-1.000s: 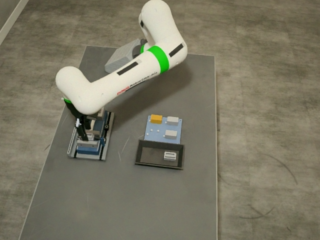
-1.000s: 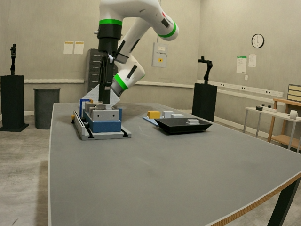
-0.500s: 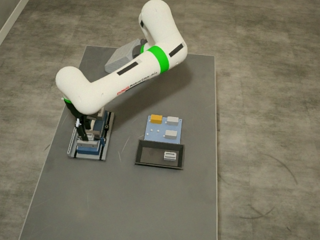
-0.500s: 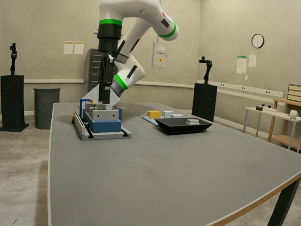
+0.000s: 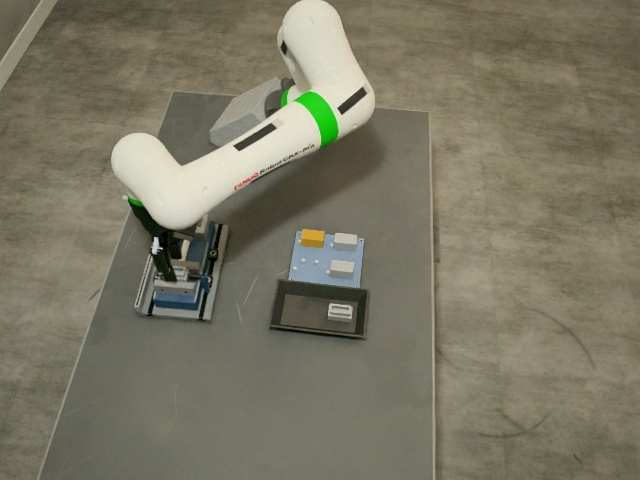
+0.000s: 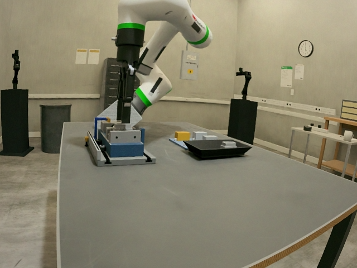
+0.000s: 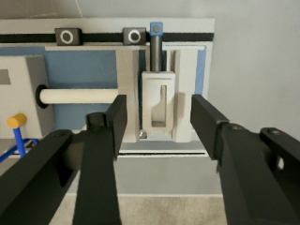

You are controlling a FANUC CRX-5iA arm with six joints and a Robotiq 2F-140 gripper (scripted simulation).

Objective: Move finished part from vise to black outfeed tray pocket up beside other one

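The pocketed block is 5 cm below my hand. Also, from my hand: orange block 26 cm behind, 28 cm to the left, 12 cm below; then light blue plate 22 cm behind, 33 cm to the left, 15 cm below; then screw rod 8 cm behind, 2 cm to the right, 7 cm below.
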